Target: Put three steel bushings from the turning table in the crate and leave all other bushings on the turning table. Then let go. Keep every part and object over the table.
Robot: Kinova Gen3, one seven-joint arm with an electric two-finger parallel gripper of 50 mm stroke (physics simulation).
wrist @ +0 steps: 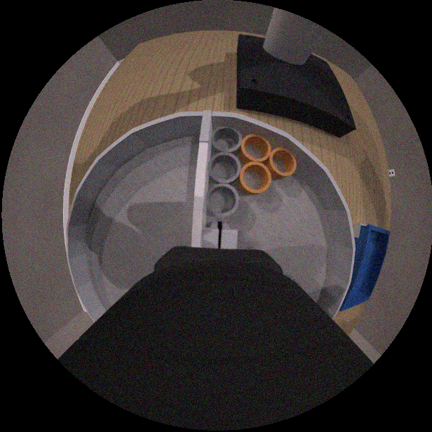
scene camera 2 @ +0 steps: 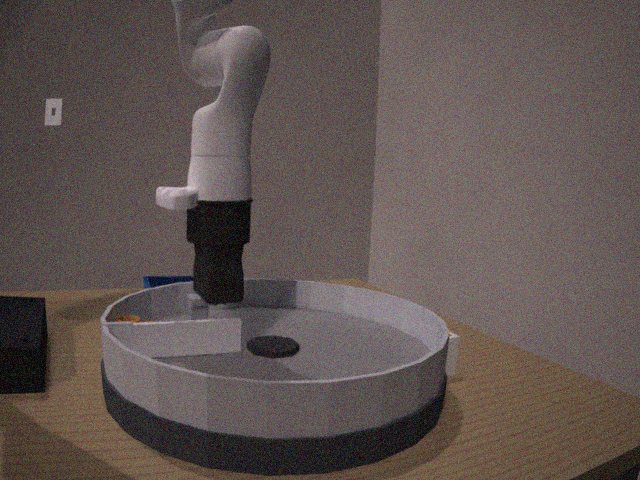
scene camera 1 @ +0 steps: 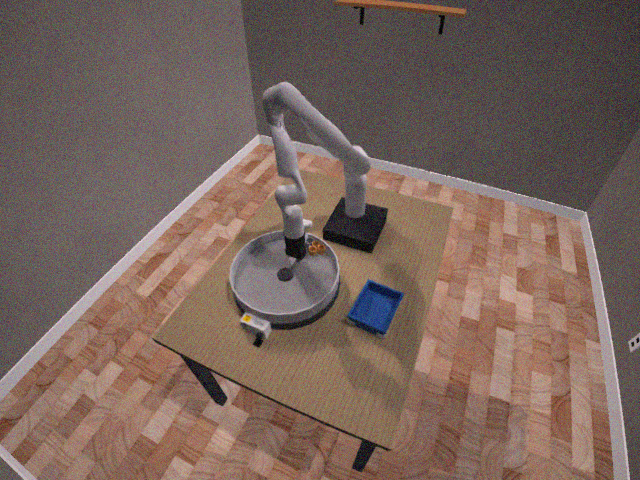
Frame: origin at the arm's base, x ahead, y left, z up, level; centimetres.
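Where they show: gripper, fingertip midpoint: (scene camera 2: 198, 348) (scene camera 1: 299, 260); arm's base, origin of the base link: (scene camera 1: 354, 211).
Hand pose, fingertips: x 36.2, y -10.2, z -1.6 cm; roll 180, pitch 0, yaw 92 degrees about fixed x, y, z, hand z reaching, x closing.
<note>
Things, the pixels of their top centre, and the offset from my fingertips. "pt": a spot on its surface instead.
- blue crate, middle of its top: (scene camera 2: 195, 284) (scene camera 1: 376, 304) dz -0.5, dx +7.3, dy +35.2 cm
- divider, surface spot: (scene camera 2: 196, 338) pt dz +2.1, dx -0.8, dy -2.4 cm
- small white device, surface spot: (scene camera 2: 452, 353) pt dz -2.0, dx +33.4, dy -6.3 cm
Three grey steel bushings (wrist: 237, 201) (wrist: 239, 168) (wrist: 226, 128) stand upright in a row along the white divider on the turning table (scene camera 1: 310, 311) (scene camera 2: 325, 408) (wrist: 346, 215). Three orange bushings (wrist: 256, 136) (wrist: 294, 161) (wrist: 255, 191) stand beside them, on the side away from the divider. My gripper (scene camera 1: 293, 262) (wrist: 218, 230) is shut and holds nothing. It is over the turning table, just past the end of the steel row towards the hub. The blue crate (scene camera 1: 386, 286) (scene camera 2: 165, 281) (wrist: 370, 265) stands apart from the turning table; no bushing shows in it in scene camera 1.
The divider (scene camera 2: 196, 338) (wrist: 200, 190) runs from the rim inward beside the steel row. The black arm base (scene camera 1: 355, 224) (scene camera 2: 20, 343) (wrist: 290, 90) stands near the bushings' side of the rim. A small white device (scene camera 1: 254, 325) (scene camera 2: 452, 353) stands at the opposite side.
</note>
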